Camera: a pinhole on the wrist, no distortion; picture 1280 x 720 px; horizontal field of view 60.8 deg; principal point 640.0 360.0 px. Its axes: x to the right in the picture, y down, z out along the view. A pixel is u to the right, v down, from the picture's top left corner.
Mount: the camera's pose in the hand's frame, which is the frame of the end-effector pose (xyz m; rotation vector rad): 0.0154 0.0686 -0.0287 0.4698 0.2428 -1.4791
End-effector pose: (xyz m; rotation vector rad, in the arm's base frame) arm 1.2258 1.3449 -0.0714 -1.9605 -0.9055 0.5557
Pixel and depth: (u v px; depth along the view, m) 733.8 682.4 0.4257
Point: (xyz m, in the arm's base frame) 0.9878 1.6530 -0.1255
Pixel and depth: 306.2 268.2 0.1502
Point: 1.1464 1.3796 -0.1702
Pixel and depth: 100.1 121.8 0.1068
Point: 1.1774 1.3468 -0.1726
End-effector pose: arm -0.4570 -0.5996 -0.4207 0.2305 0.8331 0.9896
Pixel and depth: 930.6 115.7 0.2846
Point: -0.2674 -0.6988 -0.3257
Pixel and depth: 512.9 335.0 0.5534
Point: -0.0523 -0.6344 -0.1156
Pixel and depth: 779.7 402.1 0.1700
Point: -0.3586 -0.5912 -0.3588
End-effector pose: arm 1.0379 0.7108 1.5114 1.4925 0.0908 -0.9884
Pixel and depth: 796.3 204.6 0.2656
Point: 0.8612 0.5985 1.5054
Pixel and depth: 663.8 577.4 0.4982
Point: 0.7592 0.3622 1.4195
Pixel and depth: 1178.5 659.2 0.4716
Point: 0.7417 0.4747 1.2248
